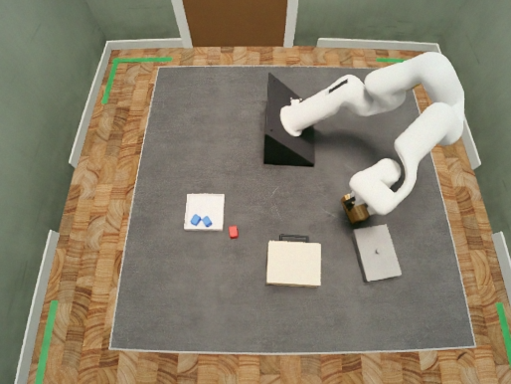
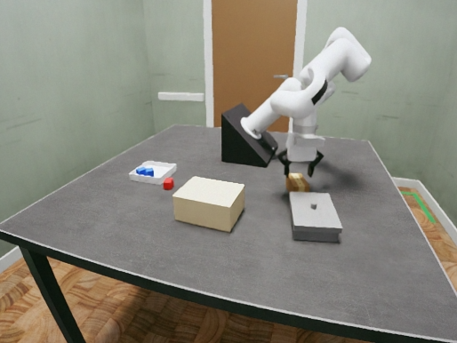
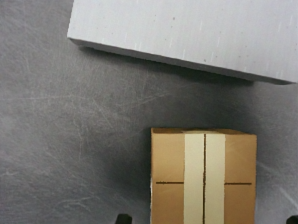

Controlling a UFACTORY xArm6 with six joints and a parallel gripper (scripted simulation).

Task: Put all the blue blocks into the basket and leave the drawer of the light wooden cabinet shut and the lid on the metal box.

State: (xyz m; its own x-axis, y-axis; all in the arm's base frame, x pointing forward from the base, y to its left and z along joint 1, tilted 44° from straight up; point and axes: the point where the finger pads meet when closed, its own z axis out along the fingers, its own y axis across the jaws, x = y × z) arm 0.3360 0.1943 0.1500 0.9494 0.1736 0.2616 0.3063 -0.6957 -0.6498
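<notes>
Now: the brown cardboard box 40 mm below my hand. The rest, counted from my hand: flat lid 180 mm ahead, 50 mm to the left, 30 mm below; grey metal box 180 mm ahead, 50 mm to the left, 50 mm below; light wooden cabinet 210 mm ahead, 260 mm to the right, 40 mm below.
</notes>
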